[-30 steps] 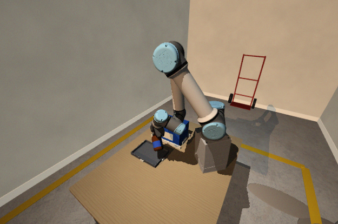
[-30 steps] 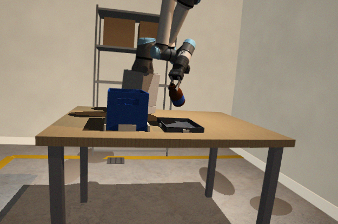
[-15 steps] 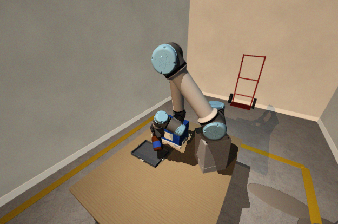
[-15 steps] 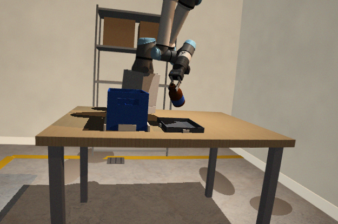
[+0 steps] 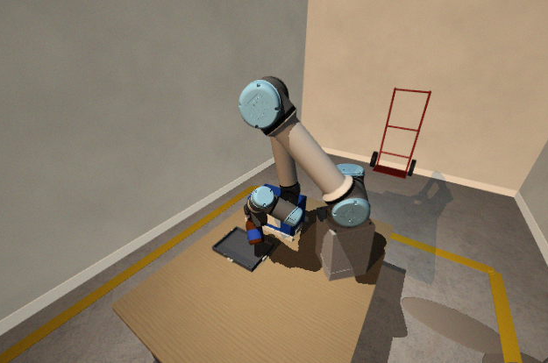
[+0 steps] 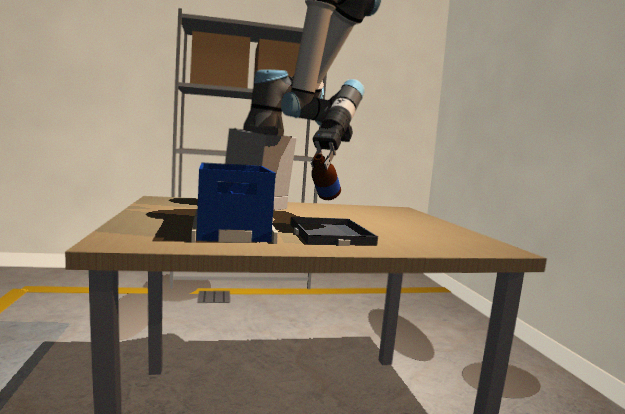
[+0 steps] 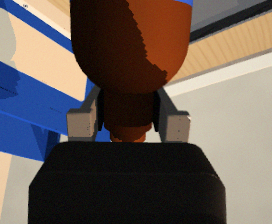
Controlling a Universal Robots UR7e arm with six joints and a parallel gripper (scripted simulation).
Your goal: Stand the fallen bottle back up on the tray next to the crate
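My gripper is now 4 cm above the brown bottle, 3 cm past it and 2 cm to the right of it. The rest, counted from my hand: tray: 19 cm below, 4 cm to the left, 4 cm ahead; blue crate: 24 cm to the right, 12 cm below, 3 cm ahead.
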